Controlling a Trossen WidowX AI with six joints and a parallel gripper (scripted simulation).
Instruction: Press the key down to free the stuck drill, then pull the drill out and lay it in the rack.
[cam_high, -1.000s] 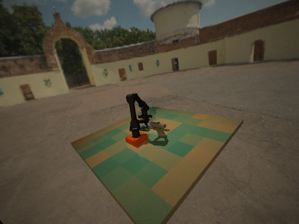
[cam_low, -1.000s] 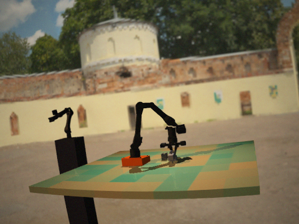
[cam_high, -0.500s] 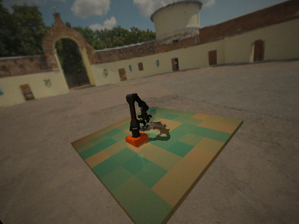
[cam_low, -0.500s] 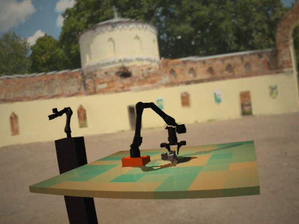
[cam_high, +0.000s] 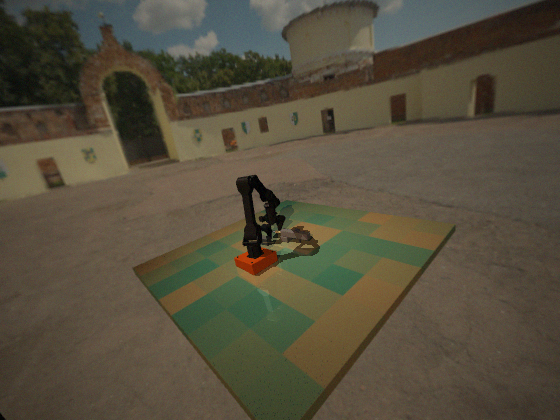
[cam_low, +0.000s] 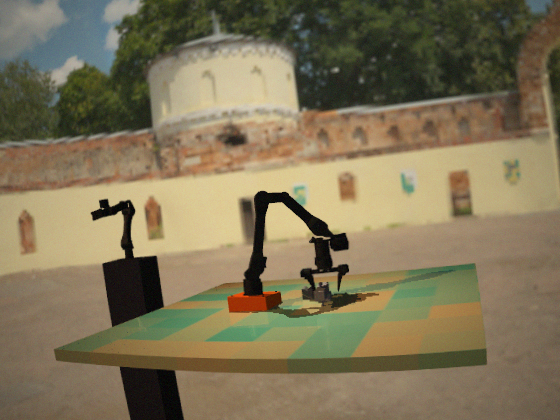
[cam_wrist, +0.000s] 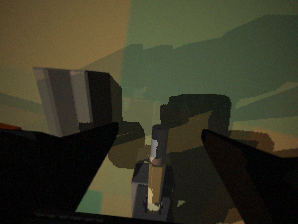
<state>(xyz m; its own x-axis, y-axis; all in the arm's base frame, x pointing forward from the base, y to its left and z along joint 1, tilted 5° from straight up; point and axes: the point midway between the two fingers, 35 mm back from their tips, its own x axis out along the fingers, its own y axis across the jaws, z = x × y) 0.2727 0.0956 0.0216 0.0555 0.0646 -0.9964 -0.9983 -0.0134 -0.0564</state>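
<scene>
Right now the drill is 5 cm to the right of my gripper tip and 3 cm above it. From my gripper tip the other things lie so: drill rack: 8 cm behind, 2 cm to the left; then drill sleeve: 15 cm to the right, 2 cm above; then key: 17 cm to the right, 4 cm above.
</scene>
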